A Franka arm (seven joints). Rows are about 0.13 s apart.
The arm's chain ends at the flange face. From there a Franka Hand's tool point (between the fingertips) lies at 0.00 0.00 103.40 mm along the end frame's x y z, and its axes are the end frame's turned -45 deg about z.
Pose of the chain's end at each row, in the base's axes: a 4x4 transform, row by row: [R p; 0 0 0 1], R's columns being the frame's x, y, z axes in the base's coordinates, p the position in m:
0.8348, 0.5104, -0.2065, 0.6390; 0.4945, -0.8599, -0.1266, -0.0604; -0.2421, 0.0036, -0.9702, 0.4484; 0, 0, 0, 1
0.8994, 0.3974, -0.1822, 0.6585; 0.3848, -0.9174, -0.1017, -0.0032; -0.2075, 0.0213, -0.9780, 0.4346; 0, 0, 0, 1
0.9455, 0.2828, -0.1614, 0.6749; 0.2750, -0.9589, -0.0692, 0.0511; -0.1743, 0.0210, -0.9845, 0.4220; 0, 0, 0, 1
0.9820, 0.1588, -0.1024, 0.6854; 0.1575, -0.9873, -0.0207, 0.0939; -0.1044, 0.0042, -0.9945, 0.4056; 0, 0, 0, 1
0.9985, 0.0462, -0.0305, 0.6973; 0.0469, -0.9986, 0.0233, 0.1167; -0.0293, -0.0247, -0.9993, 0.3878; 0, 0, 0, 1
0.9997, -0.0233, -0.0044, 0.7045; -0.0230, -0.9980, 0.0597, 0.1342; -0.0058, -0.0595, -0.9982, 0.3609; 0, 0, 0, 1
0.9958, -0.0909, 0.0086, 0.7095; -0.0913, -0.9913, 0.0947, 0.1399; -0.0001, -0.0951, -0.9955, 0.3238; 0, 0, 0, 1
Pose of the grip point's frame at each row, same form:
0.2294, 0.9512, -0.2065, 0.6176; 0.9577, -0.2584, -0.1266, -0.0735; -0.1737, -0.1686, -0.9702, 0.3481; 0, 0, 0, 1
0.3550, 0.9170, -0.1822, 0.6397; 0.9208, -0.3766, -0.1017, -0.0137; -0.1618, -0.1317, -0.9780, 0.3335; 0, 0, 0, 1
0.4686, 0.8685, -0.1614, 0.6582; 0.8725, -0.4836, -0.0692, 0.0439; -0.1381, -0.1084, -0.9845, 0.3202; 0, 0, 0, 1
0.5821, 0.8067, -0.1024, 0.6748; 0.8095, -0.5868, -0.0207, 0.0918; -0.0768, -0.0709, -0.9945, 0.3028; 0, 0, 0, 1
0.6734, 0.7387, -0.0305, 0.6941; 0.7393, -0.6730, 0.0233, 0.1191; -0.0033, -0.0382, -0.9993, 0.2845; 0, 0, 0, 1
0.7234, 0.6904, -0.0044, 0.7040; 0.6894, -0.7220, 0.0597, 0.1404; 0.0380, -0.0462, -0.9982, 0.2577; 0, 0, 0, 1
0.7684, 0.6399, 0.0086, 0.7104; 0.6364, -0.7655, 0.0947, 0.1497; 0.0672, -0.0673, -0.9955, 0.2209; 0, 0, 0, 1

